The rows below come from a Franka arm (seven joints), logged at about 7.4 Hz.
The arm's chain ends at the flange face. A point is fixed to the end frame.
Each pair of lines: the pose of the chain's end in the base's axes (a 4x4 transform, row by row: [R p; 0 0 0 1], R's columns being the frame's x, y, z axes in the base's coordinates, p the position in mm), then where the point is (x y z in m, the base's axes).
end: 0.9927, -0.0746, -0.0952, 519.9; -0.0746, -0.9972, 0.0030, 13.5; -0.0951, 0.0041, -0.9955, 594.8; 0, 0, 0, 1
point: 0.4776 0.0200 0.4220
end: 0.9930, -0.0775, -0.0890, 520.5; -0.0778, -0.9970, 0.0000, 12.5; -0.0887, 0.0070, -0.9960, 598.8; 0, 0, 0, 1
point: 0.4793 0.0185 0.4258
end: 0.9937, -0.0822, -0.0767, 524.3; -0.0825, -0.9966, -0.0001, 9.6; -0.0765, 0.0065, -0.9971, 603.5; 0, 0, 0, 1
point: 0.4853 0.0157 0.4300
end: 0.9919, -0.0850, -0.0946, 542.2; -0.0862, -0.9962, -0.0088, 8.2; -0.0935, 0.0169, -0.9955, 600.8; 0, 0, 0, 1
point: 0.5001 0.0129 0.4280
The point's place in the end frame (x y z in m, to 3 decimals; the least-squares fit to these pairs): -0.026 -0.004 0.176
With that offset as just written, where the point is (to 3 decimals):
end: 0.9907, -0.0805, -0.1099, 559.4; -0.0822, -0.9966, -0.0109, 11.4; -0.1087, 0.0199, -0.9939, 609.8; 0, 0, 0, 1
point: 0.515 0.016 0.438
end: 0.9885, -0.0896, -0.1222, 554.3; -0.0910, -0.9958, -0.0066, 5.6; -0.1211, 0.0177, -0.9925, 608.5; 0, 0, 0, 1
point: 0.507 0.011 0.437
